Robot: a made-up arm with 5 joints. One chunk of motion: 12 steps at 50 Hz.
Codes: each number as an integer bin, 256 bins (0 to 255) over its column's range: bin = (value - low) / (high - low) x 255, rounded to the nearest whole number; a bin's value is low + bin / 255 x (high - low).
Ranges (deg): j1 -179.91..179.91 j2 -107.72..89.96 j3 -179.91..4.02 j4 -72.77..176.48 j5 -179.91..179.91
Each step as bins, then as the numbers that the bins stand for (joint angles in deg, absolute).
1 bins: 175 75 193 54 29
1 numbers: 67.03 -49.58 -40.70 -19.99 -138.99
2 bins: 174 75 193 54 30
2 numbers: 65.61 -49.58 -40.70 -19.99 -137.58
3 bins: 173 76 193 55 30
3 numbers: 64.20 -48.80 -40.70 -19.01 -137.58
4 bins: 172 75 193 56 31
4 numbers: 62.79 -49.58 -40.70 -18.03 -136.17
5 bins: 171 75 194 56 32
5 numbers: 61.38 -49.58 -39.98 -18.03 -134.76
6 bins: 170 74 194 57 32
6 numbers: 59.97 -50.35 -39.98 -17.06 -134.76
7 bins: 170 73 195 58 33
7 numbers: 59.97 -51.13 -39.26 -16.08 -133.35
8 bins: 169 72 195 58 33
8 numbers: 58.56 -51.90 -39.26 -16.08 -133.35
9 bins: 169 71 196 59 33
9 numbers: 58.56 -52.68 -38.54 -15.10 -133.35
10 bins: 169 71 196 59 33
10 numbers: 58.56 -52.68 -38.54 -15.10 -133.35
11 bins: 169 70 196 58 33
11 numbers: 58.56 -53.45 -38.54 -16.08 -133.35
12 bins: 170 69 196 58 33
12 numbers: 59.97 -54.23 -38.54 -16.08 -133.35
